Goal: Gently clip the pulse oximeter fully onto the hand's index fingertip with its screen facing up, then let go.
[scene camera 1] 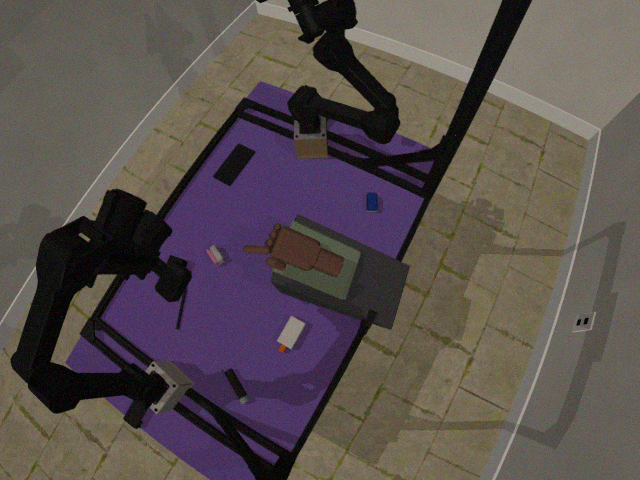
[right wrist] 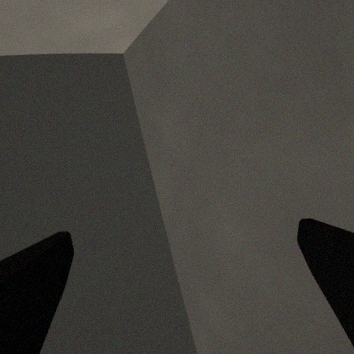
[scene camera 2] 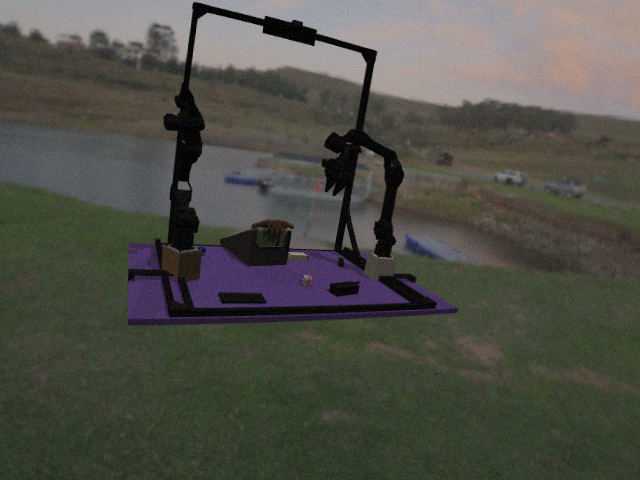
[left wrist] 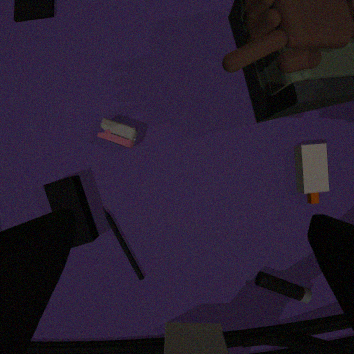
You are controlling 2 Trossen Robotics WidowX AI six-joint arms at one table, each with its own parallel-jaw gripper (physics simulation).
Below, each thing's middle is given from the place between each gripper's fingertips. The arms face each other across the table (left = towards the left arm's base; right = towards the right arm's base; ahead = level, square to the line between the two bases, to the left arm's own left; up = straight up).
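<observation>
The pulse oximeter (left wrist: 116,132) is 52 cm to the left of my right hand, 2 cm ahead of it and 63 cm below it. I find the white box with orange end (left wrist: 311,171) 63 cm below my right hand, 63 cm to the left of it and 30 cm behind it. The grey slab (scene camera 1: 378,283) is far behind that right hand, far to the left of it and well below it, and the index finger (left wrist: 276,39) is 45 cm below my right hand, 15 cm behind it and 48 cm to the left of it.
Counted from my left hand, the pulse oximeter is 8 cm to the right, 9 cm ahead and 34 cm below. The white box with orange end is 2 cm to the left of my left hand, 23 cm behind it and 34 cm below it, while the grey slab is some way to the right of this left hand, far below it and far behind it. As for the index finger, it is 12 cm to the right of my left hand, 9 cm behind it and 16 cm below it.
</observation>
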